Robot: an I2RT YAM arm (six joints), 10 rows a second.
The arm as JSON. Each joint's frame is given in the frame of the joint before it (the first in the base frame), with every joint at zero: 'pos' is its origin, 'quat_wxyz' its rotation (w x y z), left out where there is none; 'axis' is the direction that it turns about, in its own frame. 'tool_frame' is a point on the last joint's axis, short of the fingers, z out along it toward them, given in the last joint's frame.
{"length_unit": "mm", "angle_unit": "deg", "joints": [
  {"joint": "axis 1", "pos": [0.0, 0.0, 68.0], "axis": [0.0, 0.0, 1.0]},
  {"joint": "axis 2", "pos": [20.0, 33.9, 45.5], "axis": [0.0, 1.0, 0.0]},
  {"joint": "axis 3", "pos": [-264.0, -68.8, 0.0], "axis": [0.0, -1.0, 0.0]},
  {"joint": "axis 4", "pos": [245.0, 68.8, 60.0], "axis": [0.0, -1.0, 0.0]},
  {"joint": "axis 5", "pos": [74.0, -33.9, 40.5], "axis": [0.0, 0.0, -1.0]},
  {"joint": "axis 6", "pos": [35.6, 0.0, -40.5], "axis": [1.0, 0.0, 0.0]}
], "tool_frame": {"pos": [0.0, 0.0, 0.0], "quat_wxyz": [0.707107, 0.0, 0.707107, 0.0]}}
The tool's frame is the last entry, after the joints.
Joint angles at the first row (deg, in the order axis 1, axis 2, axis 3, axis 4, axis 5, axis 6):
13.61 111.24 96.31 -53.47 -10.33 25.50
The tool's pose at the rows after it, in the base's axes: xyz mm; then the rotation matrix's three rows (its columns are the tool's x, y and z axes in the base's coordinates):
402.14 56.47 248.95; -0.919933 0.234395 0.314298; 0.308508 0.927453 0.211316; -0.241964 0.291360 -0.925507
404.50 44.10 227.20; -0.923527 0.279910 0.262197; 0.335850 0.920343 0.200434; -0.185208 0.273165 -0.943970
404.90 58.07 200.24; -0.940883 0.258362 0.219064; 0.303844 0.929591 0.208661; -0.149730 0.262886 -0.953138
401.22 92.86 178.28; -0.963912 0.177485 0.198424; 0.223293 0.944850 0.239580; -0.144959 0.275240 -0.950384
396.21 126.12 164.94; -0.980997 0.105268 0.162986; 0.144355 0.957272 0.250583; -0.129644 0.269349 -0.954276
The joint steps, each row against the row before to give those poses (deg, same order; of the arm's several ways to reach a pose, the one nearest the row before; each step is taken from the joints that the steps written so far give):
-6.47 0.20 -0.41 -0.92 0.51 -0.24
-1.80 1.94 -1.75 0.13 -0.27 0.02
1.93 2.19 -2.80 2.82 -0.24 0.02
4.81 1.66 -2.69 4.41 -0.78 0.04
4.63 2.01 0.00 1.05 -0.03 0.02

